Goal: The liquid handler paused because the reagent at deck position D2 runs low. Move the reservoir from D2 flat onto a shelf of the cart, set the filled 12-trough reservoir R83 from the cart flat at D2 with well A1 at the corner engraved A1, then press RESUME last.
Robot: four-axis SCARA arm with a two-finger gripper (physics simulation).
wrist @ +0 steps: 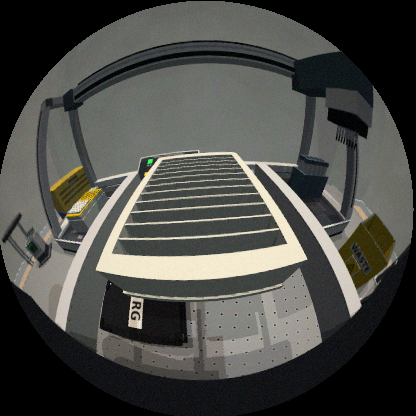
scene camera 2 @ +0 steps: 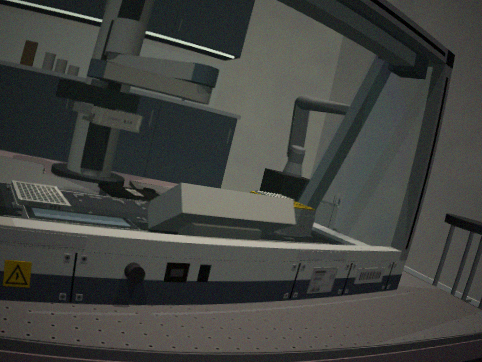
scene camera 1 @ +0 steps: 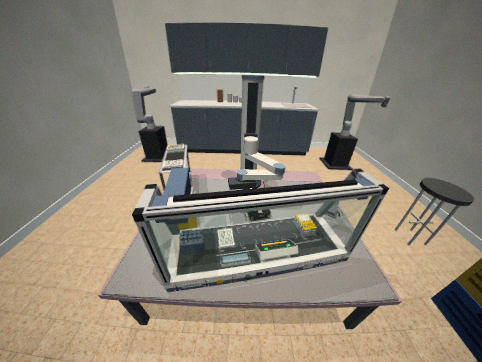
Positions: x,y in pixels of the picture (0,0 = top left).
Labels:
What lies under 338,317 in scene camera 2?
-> A perforated table top.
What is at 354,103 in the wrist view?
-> A pipetting head.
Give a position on a perforated table top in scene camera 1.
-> At 358,279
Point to a yellow waste box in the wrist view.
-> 367,251

